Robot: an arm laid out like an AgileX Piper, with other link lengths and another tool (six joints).
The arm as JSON. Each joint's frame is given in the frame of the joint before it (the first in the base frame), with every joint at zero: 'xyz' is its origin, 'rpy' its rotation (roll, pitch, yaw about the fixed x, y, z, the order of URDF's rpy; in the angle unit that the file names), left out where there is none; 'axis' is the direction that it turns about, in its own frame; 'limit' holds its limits. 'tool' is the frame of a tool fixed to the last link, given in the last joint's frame.
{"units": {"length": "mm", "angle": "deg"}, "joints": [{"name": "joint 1", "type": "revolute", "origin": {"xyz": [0.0, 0.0, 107.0], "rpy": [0.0, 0.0, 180.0]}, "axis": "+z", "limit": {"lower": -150.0, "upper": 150.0}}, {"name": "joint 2", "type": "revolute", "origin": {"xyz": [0.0, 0.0, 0.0], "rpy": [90.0, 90.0, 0.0]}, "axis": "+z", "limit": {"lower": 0.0, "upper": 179.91}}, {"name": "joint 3", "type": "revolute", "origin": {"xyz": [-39.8, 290.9, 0.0]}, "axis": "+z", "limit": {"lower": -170.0, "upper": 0.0}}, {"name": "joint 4", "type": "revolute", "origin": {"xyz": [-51.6, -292.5, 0.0], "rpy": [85.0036, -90.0, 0.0]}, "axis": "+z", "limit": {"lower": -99.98, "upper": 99.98}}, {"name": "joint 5", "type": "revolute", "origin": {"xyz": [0.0, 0.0, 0.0], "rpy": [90.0, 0.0, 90.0]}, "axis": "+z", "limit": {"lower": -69.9, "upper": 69.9}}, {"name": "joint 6", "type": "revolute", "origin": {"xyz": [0.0, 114.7, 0.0], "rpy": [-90.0, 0.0, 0.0]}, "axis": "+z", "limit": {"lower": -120.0, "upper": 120.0}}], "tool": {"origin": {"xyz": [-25.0, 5.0, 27.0], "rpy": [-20.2, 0.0, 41.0]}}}
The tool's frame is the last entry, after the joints.
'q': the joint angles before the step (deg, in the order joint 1, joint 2, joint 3, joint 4, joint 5, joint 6). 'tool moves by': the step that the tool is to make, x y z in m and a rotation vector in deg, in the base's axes. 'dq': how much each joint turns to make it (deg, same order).
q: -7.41 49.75 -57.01 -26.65 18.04 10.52
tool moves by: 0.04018 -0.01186 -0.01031 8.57 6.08 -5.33
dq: 0.00 10.17 -7.55 -2.96 7.16 10.23
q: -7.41 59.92 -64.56 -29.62 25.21 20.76
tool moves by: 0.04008 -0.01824 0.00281 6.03 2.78 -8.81
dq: 0.05 10.68 -10.44 -7.17 8.10 12.86
